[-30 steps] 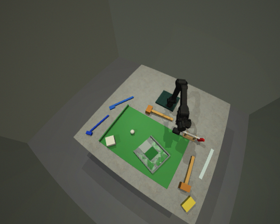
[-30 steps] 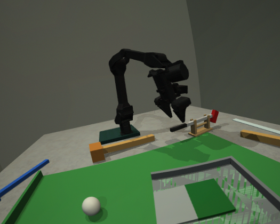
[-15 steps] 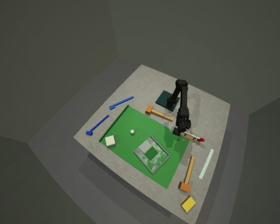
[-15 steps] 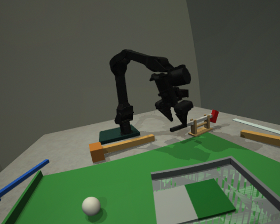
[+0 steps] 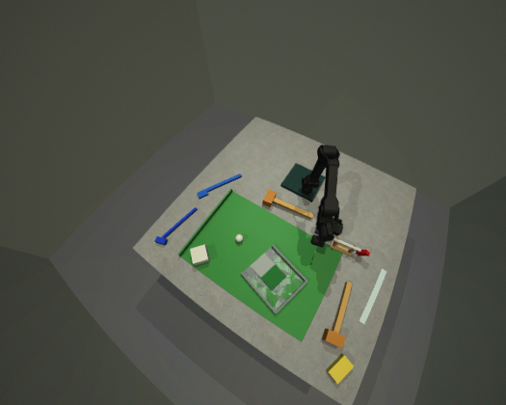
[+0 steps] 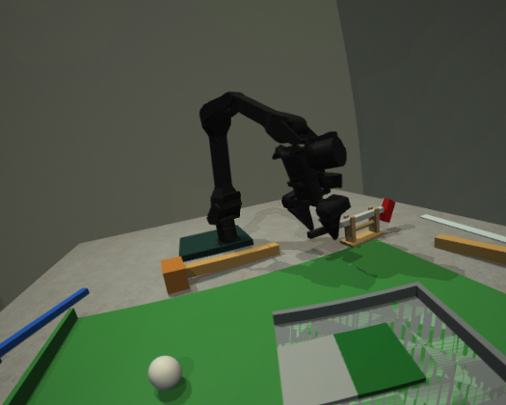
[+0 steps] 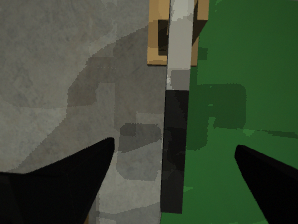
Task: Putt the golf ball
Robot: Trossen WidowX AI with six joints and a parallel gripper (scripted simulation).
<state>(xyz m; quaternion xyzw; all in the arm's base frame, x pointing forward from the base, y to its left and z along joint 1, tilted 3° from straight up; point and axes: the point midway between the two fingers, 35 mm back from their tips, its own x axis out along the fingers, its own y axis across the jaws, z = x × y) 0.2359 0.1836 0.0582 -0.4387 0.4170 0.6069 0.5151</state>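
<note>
My gripper tip is now 2 cm past the red putter and 11 cm to the right of it. Round my gripper tip: wooden rack (2 cm behind, 13 cm to the left, 2 cm below); then pale strip (12 cm ahead, 37 cm to the left, 5 cm below); then green mat (25 cm ahead, 22 cm to the right, 5 cm below).
</note>
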